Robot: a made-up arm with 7 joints. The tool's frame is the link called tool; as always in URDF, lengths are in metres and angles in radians. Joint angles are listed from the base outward. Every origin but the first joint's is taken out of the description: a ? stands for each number. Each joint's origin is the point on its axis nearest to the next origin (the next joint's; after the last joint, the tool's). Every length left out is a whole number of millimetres.
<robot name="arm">
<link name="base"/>
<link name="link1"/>
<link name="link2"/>
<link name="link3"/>
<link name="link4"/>
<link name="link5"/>
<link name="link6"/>
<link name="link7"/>
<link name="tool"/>
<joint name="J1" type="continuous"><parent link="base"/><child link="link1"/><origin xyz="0 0 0.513" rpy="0 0 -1.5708"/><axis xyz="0 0 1"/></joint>
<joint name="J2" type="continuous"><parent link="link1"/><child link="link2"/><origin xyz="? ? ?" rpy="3.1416 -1.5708 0"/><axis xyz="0 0 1"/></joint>
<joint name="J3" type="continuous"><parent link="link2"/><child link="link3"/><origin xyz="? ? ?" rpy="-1.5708 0 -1.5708"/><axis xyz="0 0 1"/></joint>
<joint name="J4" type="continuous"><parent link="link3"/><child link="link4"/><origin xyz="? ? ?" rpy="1.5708 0 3.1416"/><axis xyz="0 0 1"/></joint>
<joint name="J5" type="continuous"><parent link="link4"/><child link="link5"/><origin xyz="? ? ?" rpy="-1.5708 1.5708 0"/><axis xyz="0 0 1"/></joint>
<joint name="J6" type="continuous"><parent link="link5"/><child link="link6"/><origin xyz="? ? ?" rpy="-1.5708 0 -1.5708"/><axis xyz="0 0 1"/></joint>
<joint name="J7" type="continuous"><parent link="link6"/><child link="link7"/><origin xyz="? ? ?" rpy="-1.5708 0 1.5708"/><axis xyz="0 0 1"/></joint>
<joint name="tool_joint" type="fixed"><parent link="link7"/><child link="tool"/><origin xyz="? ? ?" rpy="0 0 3.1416"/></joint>
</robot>
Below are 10 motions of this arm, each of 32 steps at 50 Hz.
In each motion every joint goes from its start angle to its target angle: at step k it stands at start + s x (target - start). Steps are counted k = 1, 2, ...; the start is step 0. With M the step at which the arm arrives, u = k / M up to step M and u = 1 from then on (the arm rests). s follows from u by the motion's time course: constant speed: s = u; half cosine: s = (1 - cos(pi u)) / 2; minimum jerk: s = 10 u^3 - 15 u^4 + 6 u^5.
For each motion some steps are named. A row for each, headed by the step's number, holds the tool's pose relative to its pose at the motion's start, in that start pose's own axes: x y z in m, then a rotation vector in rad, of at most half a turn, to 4 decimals.
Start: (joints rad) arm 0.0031 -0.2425 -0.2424 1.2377 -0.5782 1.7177 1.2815
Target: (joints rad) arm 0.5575 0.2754 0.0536 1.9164 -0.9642 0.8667 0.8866
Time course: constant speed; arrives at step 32
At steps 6, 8, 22, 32:
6: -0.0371 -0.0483 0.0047 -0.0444 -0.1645 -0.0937
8: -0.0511 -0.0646 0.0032 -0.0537 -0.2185 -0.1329
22: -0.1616 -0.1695 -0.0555 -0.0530 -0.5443 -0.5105
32: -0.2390 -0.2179 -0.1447 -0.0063 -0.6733 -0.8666

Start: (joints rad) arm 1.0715 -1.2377 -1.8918 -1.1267 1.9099 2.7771 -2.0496
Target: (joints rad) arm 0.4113 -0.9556 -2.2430 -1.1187 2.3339 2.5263 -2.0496
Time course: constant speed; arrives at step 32
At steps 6, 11, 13, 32:
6: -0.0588 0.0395 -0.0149 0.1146 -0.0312 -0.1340
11: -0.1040 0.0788 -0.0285 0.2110 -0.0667 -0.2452
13: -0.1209 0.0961 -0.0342 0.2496 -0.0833 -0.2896
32: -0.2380 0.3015 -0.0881 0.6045 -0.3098 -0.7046

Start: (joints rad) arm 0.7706 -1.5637 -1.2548 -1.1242 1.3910 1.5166 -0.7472
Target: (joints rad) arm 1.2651 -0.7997 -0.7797 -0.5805 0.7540 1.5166 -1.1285
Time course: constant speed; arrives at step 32
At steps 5, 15, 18, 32:
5: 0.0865 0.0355 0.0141 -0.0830 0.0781 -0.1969
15: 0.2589 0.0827 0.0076 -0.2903 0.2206 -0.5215
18: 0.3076 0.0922 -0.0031 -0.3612 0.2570 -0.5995
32: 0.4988 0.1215 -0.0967 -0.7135 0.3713 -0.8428

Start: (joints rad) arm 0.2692 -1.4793 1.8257 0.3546 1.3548 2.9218 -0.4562
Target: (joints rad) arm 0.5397 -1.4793 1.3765 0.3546 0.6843 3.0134 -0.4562
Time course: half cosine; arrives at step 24
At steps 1, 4, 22, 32:
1: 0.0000 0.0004 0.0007 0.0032 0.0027 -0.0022
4: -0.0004 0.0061 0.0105 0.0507 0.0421 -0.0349
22: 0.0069 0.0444 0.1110 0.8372 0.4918 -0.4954
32: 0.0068 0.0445 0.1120 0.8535 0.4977 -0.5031

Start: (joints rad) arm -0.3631 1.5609 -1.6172 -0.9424 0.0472 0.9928 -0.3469
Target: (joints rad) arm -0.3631 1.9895 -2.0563 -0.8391 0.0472 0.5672 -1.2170
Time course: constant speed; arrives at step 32
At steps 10, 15, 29, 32:
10: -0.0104 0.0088 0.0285 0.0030 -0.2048 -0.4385
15: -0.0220 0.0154 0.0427 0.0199 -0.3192 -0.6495
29: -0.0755 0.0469 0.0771 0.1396 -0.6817 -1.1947
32: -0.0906 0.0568 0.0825 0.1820 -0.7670 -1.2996

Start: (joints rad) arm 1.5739 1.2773 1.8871 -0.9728 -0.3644 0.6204 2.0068
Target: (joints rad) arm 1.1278 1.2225 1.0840 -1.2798 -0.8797 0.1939 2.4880
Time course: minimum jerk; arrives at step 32
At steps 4, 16, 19, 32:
4: -0.0058 0.0026 -0.0007 0.0002 0.0104 -0.0119
16: -0.1698 0.1436 -0.0199 0.0832 0.2793 -0.3400
19: -0.2145 0.2182 -0.0308 0.1461 0.3419 -0.4400
32: -0.2672 0.3822 -0.0673 0.2998 0.3908 -0.5988

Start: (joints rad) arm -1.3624 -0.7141 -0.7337 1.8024 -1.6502 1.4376 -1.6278
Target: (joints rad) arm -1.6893 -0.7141 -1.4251 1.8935 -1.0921 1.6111 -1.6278
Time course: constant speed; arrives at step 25
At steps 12, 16, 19, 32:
12: 0.0363 -0.2616 0.0959 0.3384 0.1606 0.4266
16: 0.0649 -0.3518 0.1010 0.4628 0.1856 0.5657
19: 0.0905 -0.4176 0.0952 0.5603 0.1945 0.6670
32: 0.1493 -0.5393 0.0588 0.7666 0.1866 0.8576

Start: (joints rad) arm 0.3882 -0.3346 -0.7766 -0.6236 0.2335 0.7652 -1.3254
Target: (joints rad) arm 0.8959 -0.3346 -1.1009 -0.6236 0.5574 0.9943 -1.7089
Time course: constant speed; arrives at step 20
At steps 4, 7, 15, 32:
4: 0.0053 -0.0013 -0.0033 -0.0514 0.0903 -0.0081
7: 0.0090 -0.0019 -0.0060 -0.0956 0.1533 -0.0124
15: 0.0174 -0.0023 -0.0144 -0.2333 0.2992 -0.0148
32: 0.0215 -0.0018 -0.0201 -0.3314 0.3726 -0.0091

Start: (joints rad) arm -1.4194 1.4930 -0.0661 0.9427 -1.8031 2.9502 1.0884
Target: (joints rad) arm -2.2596 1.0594 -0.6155 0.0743 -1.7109 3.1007 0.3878
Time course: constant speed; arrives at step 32
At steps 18, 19, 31, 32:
18: -0.0140 -0.0815 0.2341 0.4500 -0.3224 -0.8252
19: -0.0173 -0.0903 0.2464 0.4870 -0.3322 -0.8726
31: -0.0841 -0.2243 0.3662 1.0287 -0.3478 -1.4174
32: -0.0919 -0.2372 0.3730 1.0818 -0.3390 -1.4588

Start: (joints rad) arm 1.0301 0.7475 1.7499 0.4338 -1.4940 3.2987 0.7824
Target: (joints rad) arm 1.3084 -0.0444 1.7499 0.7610 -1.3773 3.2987 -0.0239
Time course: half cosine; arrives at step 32
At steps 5, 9, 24, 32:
5: 0.0103 0.0014 -0.0253 -0.0499 -0.0002 -0.0558
9: 0.0315 -0.0002 -0.0788 -0.1558 -0.0040 -0.1720
24: 0.1126 -0.1157 -0.3517 -0.7660 -0.1231 -0.7532
32: 0.1185 -0.1620 -0.4011 -0.9071 -0.1754 -0.8612

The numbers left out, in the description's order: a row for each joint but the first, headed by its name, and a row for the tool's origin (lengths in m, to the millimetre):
J2: 0.071 0 0
J3: 0.334 0 0
J4: 0.021 0.051 0
J5: 0.016 0.331 0
J6: 0.139 0 0
J7: -0.023 -0.167 0
tool: 0 0 0

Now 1 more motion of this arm.
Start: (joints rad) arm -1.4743 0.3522 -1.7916 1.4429 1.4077 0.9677 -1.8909
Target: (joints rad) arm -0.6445 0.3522 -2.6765 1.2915 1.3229 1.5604 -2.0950
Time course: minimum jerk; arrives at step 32
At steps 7, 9, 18, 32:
7: -0.0051 -0.0002 -0.0030 -0.0413 -0.0303 -0.0198
9: -0.0091 -0.0008 -0.0060 -0.0777 -0.0581 -0.0392
18: -0.0165 -0.0182 -0.0302 -0.3263 -0.2639 -0.2286
32: 0.0054 -0.0461 -0.0511 -0.5173 -0.4110 -0.4366

